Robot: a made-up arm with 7 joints. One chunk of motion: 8 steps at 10 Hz.
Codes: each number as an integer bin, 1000 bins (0 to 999) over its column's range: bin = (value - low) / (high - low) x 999, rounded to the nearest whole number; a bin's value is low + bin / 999 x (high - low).
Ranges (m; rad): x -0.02..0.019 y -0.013..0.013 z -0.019..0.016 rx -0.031..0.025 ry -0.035..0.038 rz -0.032..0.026
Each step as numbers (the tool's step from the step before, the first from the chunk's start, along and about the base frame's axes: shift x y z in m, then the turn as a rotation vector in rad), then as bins.
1 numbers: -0.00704 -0.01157 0.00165 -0.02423 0.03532 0.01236
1 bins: 332 55 589 121 962 764
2 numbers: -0.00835 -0.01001 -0.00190 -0.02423 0.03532 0.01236
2 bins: 298 115 488 121 962 764
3 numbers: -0.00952 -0.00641 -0.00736 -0.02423 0.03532 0.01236
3 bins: 268 253 332 121 962 764
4 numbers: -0.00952 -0.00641 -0.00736 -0.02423 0.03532 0.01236
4 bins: 268 253 332 121 962 764
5 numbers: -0.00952 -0.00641 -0.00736 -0.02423 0.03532 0.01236
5 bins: 268 253 332 121 962 764
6 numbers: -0.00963 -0.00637 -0.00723 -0.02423 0.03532 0.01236
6 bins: 266 255 336 121 962 764
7 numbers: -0.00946 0.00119 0.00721 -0.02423 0.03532 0.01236
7 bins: 270 545 748 121 962 764
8 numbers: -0.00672 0.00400 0.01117 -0.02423 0.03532 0.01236
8 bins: 340 653 861 121 962 764
